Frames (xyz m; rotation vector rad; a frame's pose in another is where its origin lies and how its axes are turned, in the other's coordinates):
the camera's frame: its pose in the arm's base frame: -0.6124 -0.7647 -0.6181 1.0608 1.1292 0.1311
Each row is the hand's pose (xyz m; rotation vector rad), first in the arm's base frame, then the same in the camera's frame.
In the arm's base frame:
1: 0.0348 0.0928 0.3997 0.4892 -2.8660 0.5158
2: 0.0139 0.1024 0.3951 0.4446 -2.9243 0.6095
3: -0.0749 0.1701 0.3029 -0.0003 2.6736 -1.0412
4: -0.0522 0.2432 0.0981 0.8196 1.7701 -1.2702
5: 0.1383 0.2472 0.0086 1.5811 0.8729 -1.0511
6: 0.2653 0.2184 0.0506 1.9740 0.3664 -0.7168
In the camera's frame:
1: 0.1157 1.4754 -0.0033 0.1911 1.7297 -1.7339
2: 0.1144 1.4687 -0.0258 0.2161 1.6241 -1.7405
3: 0.1727 1.4006 -0.1395 0.4095 0.9883 -1.6745
4: 0.3624 1.2968 -0.1719 0.7343 0.0808 -1.1962
5: 0.5149 1.3093 -0.0273 0.9955 -0.5203 -0.3805
6: 0.5305 1.3763 0.0910 1.0864 -0.7056 0.2206

